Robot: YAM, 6 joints.
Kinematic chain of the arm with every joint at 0, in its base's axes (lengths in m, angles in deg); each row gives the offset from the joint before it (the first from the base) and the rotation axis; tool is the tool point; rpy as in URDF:
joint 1: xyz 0 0 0.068 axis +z
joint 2: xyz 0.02 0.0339 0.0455 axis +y
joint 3: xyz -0.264 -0.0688 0 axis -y
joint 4: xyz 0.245 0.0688 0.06 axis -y
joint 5: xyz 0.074 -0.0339 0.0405 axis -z
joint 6: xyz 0.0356 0 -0.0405 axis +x
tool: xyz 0 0 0 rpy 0 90 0
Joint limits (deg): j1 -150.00..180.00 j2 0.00..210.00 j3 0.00..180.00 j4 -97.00..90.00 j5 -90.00..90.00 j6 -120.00..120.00
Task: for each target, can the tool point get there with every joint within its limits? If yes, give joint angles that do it. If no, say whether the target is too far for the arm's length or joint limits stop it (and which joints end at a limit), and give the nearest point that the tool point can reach.
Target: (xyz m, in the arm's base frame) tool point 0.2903 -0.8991 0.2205
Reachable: no: too far | nearest point 0.1972 -0.6107 0.1854 | short by 0.305 m
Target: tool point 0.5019 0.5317 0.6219
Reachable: no: too far | nearest point 0.3632 0.3848 0.4775 | short by 0.248 m
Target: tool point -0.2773 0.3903 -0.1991
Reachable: yes | joints 127.87 190.76 110.66 61.83 35.62 -88.70
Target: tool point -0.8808 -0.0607 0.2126
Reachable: no: too far | nearest point -0.6409 -0.0076 0.1850 | short by 0.247 m
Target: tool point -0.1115 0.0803 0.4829
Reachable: yes | joints 145.26 45.11 54.69 39.23 3.86 17.05
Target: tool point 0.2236 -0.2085 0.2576
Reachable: yes | joints -45.99 79.43 52.73 -7.16 -26.57 66.83
